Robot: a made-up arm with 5 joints.
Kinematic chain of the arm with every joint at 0, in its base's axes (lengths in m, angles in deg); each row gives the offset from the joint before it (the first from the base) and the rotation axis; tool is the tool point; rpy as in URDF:
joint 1: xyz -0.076 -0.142 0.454 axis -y
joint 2: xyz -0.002 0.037 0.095 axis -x
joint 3: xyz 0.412 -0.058 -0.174 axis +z
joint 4: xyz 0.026 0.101 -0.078 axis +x
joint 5: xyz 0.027 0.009 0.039 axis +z
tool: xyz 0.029 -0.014 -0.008 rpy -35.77 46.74 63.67
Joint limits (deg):
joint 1: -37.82..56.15
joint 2: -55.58..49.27
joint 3: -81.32..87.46
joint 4: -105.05..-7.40
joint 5: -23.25..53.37
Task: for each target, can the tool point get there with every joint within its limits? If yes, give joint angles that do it. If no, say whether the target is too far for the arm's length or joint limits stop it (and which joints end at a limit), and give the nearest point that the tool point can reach.
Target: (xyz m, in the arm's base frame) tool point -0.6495 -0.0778 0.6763
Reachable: no: joint limits stop it (at a limit: joint 1, joint 2, joint 5) | nearest point 0.0856 0.1049 0.7028 | short by 0.758 m
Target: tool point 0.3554 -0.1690 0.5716
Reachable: yes | joints 34.68 37.36 28.42 -27.62 40.94
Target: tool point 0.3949 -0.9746 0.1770
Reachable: no: too far | nearest point 0.3943 -0.3977 0.1774 | short by 0.577 m
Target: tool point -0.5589 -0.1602 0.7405
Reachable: no: joint limits stop it (at a limit: joint 1, joint 2, joint 4, joint 5) | nearest point 0.0853 0.1060 0.7053 | short by 0.698 m
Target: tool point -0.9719 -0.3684 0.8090
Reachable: no: too far | nearest point 0.1425 -0.2614 0.6577 | short by 1.130 m
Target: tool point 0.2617 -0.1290 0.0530
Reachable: yes | joints -30.15 21.51 0.32 -77.34 40.48
